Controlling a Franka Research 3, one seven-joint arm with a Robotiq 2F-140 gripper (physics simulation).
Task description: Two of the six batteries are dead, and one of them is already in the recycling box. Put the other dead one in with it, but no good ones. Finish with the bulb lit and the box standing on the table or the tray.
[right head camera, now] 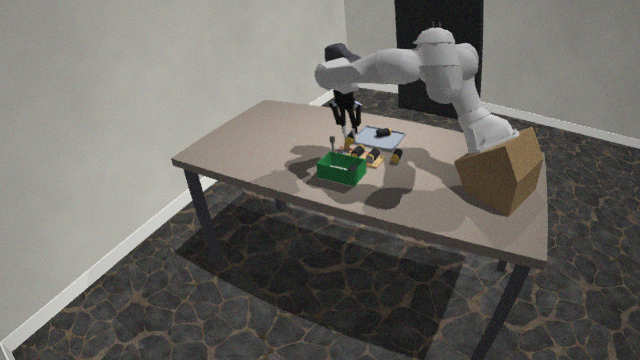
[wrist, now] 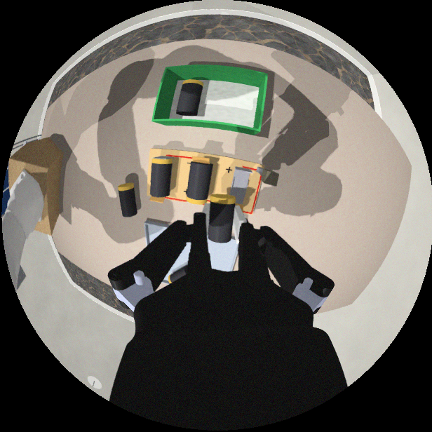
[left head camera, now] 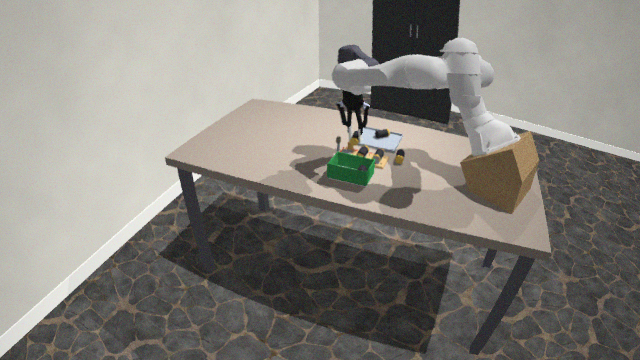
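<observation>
My gripper (left head camera: 355, 134) (right head camera: 349, 135) (wrist: 221, 212) is shut on a black battery with a yellow end (wrist: 221, 220), held above the table between the holder and the tray. The orange battery holder (left head camera: 381, 164) (right head camera: 376, 163) (wrist: 215, 175) has two batteries in it, one (wrist: 161, 177) at its left and one (wrist: 199, 180) in the middle in the wrist view. Its right slot (wrist: 240, 184) is empty. The bulb (left head camera: 338, 140) (right head camera: 332, 140) (wrist: 270, 176) stands at the holder's end and looks unlit. The green box (left head camera: 347, 175) (right head camera: 339, 175) (wrist: 210, 73) stands on the table with one battery (wrist: 190, 98) inside.
A loose battery (left head camera: 399, 157) (right head camera: 396, 156) (wrist: 127, 200) is on the table beside the holder. Another battery (left head camera: 382, 133) (right head camera: 383, 132) (wrist: 178, 274) lies on the blue-grey tray (left head camera: 390, 144) (right head camera: 389, 144). The arm's brown base block (left head camera: 495, 175) (right head camera: 492, 175) (wrist: 41, 175) stands at the table's end.
</observation>
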